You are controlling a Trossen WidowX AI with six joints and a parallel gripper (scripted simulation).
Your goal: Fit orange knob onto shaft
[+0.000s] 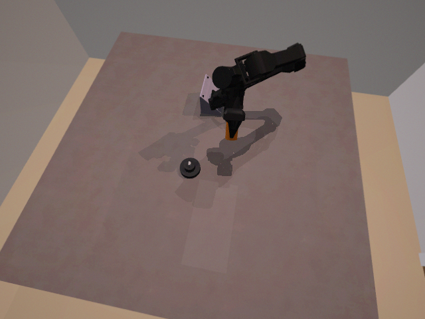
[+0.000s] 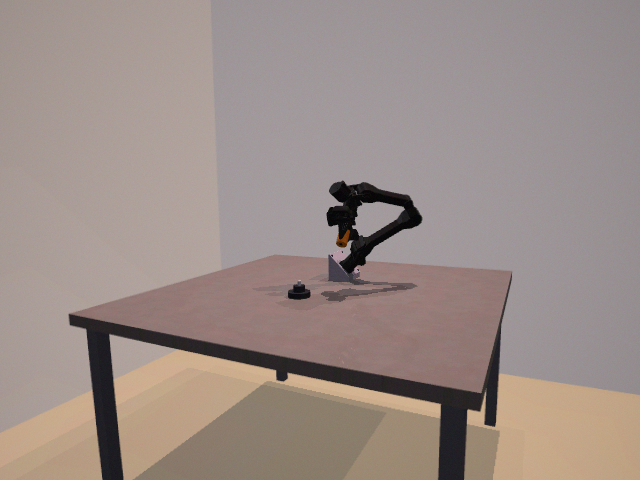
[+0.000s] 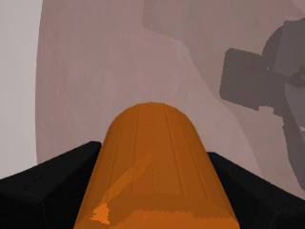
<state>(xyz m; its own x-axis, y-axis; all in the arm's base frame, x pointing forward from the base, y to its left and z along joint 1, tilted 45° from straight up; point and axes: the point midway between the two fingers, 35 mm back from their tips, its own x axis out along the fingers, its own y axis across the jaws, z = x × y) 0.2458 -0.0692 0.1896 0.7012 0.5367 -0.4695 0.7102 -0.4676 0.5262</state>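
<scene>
Now: gripper tip 3 cm below the orange knob and 2 cm past it. From my gripper tip the other things lie so: black round pedestal: 17 cm below, 15 cm to the right, 6 cm ahead.
</scene>
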